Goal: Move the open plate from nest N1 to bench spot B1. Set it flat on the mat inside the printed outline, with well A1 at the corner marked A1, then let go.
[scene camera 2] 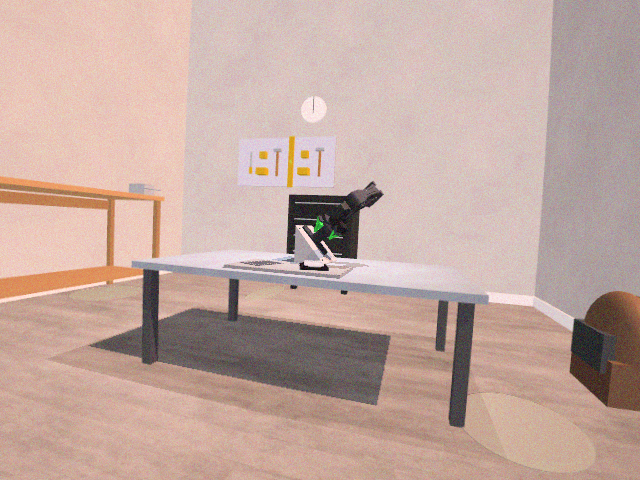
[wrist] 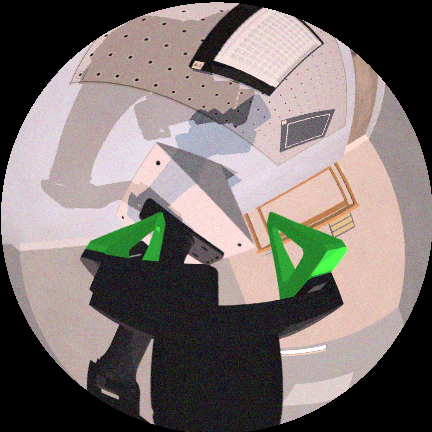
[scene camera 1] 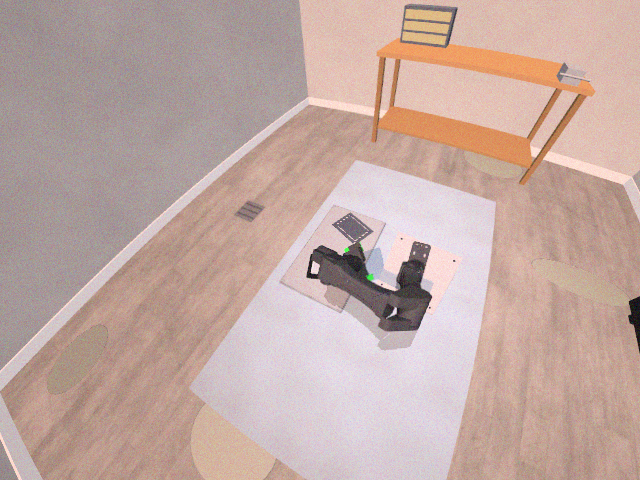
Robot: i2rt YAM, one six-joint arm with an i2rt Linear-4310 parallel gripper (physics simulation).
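The white open plate sits in the black nest on the perforated board; an A1 label marks the nest's near left corner in the wrist view. In scene camera 1 the arm hides most of both. The dark mat with its pale printed outline lies flat at the board's other end, with no plate on it. A small pale mark is at one mat corner. My gripper is open and empty, raised and away from the plate.
The perforated board lies on the pale table. The arm's tilted pinkish mount stands beside it. An orange shelf table stands against the far wall.
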